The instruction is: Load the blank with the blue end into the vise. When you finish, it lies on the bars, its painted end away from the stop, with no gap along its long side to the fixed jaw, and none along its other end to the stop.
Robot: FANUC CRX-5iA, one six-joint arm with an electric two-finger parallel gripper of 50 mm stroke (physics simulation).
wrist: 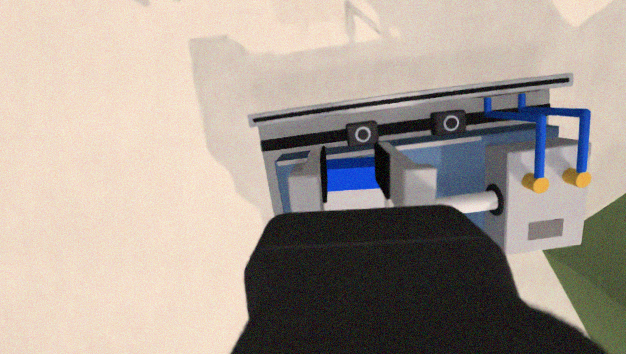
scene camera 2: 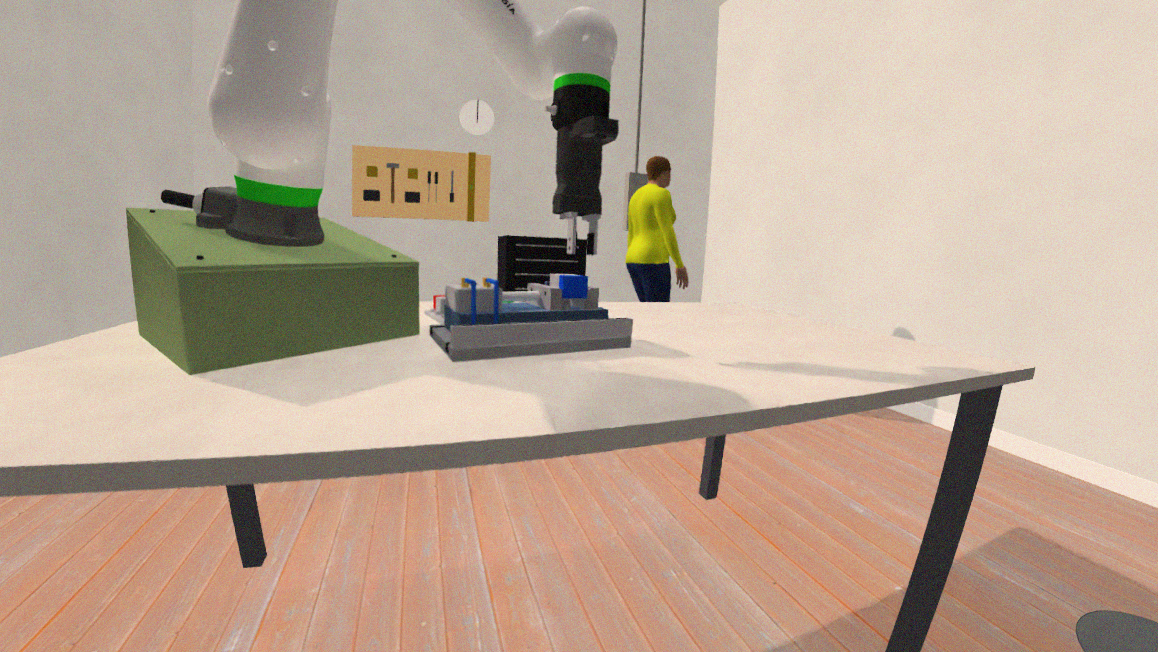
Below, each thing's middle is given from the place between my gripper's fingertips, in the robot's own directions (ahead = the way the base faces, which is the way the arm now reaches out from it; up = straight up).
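Start from the blank with blue end (scene camera 2: 573, 286): my hand is 50 mm above it, 40 mm to the right of it and 10 mm past it. Then there's the vise cylinder block (scene camera 2: 463, 299), and that's 70 mm below my hand, 170 mm behind it and 10 mm to the left of it.
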